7 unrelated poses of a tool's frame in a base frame.
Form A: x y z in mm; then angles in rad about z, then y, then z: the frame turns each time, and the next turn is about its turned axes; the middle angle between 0 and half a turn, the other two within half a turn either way.
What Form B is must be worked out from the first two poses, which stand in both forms.
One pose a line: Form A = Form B
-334 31 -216 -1.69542 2.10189 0.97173 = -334 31 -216 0.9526 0.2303 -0.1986 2.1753
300 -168 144 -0.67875 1.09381 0.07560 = 300 -168 144 0.3310 0.8356 -0.4385 1.2341
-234 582 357 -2.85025 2.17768 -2.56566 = -234 582 357 -0.1385 -0.9668 0.2147 2.2734
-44 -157 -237 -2.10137 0.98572 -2.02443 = -44 -157 -237 -0.0200 -0.5200 0.8539 2.2830
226 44 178 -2.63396 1.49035 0.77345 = 226 44 178 0.7482 -0.1000 -0.6559 2.2321
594 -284 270 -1.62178 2.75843 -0.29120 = 594 -284 270 0.6097 0.7770 -0.1565 2.9216
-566 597 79 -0.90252 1.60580 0.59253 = -566 597 79 0.6724 0.7254 -0.1474 1.6288
